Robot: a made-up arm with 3 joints.
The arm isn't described. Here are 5 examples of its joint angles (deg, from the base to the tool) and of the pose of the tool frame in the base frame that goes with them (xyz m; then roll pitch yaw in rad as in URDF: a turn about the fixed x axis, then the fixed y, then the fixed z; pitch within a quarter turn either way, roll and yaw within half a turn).
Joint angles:
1: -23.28 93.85 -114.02
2: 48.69 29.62 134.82
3: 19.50 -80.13 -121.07
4: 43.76 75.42 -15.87
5: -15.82 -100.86 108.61
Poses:
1: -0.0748 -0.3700 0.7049 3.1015 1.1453 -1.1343
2: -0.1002 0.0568 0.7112 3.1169 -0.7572 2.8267
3: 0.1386 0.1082 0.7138 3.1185 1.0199 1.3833
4: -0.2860 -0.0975 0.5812 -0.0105 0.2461 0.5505
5: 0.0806 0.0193 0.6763 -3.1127 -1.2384 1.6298
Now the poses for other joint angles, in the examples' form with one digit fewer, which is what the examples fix.
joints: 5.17 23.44 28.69
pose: -0.228 -0.004 0.588 0.001 -0.505 0.318
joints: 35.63 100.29 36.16
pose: -0.226 -0.169 0.588 -0.025 -0.649 1.144
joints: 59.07 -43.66 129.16
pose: 0.123 -0.047 0.713 3.076 -0.900 1.401
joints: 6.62 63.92 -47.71
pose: -0.296 -0.220 0.614 -0.003 0.828 0.998
